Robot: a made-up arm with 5 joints. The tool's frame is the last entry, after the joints.
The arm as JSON. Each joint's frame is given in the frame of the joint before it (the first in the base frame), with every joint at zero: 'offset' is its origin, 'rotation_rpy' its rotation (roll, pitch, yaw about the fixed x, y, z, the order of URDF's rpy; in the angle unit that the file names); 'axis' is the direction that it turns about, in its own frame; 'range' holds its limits. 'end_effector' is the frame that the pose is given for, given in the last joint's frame.
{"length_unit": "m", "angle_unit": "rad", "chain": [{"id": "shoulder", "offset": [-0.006, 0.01, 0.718], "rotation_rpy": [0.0, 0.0, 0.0], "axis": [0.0, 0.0, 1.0], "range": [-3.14, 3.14]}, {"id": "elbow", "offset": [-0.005, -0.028, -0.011], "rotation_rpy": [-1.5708, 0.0, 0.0], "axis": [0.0, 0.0, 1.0], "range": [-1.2, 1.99]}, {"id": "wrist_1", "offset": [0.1, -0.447, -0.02], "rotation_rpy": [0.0, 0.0, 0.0], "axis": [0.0, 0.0, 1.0], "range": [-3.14, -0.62]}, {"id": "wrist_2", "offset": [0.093, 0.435, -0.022], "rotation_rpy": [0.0, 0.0, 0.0], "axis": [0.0, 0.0, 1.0], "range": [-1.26, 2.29]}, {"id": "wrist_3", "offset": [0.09, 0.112, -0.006], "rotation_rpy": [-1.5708, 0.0, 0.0], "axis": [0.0, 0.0, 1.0], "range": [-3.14, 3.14]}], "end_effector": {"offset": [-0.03, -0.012, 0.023], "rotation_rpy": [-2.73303, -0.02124, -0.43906]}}
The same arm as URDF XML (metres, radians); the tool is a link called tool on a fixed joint. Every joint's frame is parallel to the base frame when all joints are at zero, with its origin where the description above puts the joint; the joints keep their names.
<robot name="arm">
  <link name="base"/>
  <link name="link1"/>
  <link name="link2"/>
  <link name="link3"/>
  <link name="link4"/>
  <link name="link5"/>
  <link name="tool"/>
  <joint name="shoulder" type="revolute">
    <parent link="base"/>
    <child link="link1"/>
    <origin xyz="-0.0060 0.0100 0.7180" rpy="0.0000 0.0000 0.0000"/>
    <axis xyz="0 0 1"/>
    <limit lower="-3.1400" upper="3.1400"/>
  </joint>
  <joint name="elbow" type="revolute">
    <parent link="link1"/>
    <child link="link2"/>
    <origin xyz="-0.0050 -0.0280 -0.0110" rpy="0.0000 0.0000 0.0000"/>
    <axis xyz="0 1 0"/>
    <limit lower="-1.2000" upper="1.9900"/>
  </joint>
  <joint name="wrist_1" type="revolute">
    <parent link="link2"/>
    <child link="link3"/>
    <origin xyz="0.1000 -0.0200 0.4470" rpy="0.0000 0.0000 0.0000"/>
    <axis xyz="0 1 0"/>
    <limit lower="-3.1400" upper="-0.6200"/>
  </joint>
  <joint name="wrist_2" type="revolute">
    <parent link="link3"/>
    <child link="link4"/>
    <origin xyz="0.0930 -0.0220 -0.4350" rpy="0.0000 0.0000 0.0000"/>
    <axis xyz="0 1 0"/>
    <limit lower="-1.2600" upper="2.2900"/>
  </joint>
  <joint name="wrist_3" type="revolute">
    <parent link="link4"/>
    <child link="link5"/>
    <origin xyz="0.0900 -0.0060 -0.1120" rpy="0.0000 0.0000 0.0000"/>
    <axis xyz="0 0 -1"/>
    <limit lower="-3.1400" upper="3.1400"/>
  </joint>
  <joint name="tool_fixed" type="fixed">
    <parent link="link5"/>
    <child link="tool"/>
    <origin xyz="-0.0300 0.0120 -0.0230" rpy="0.4086 0.0212 0.4391"/>
  </joint>
</robot>

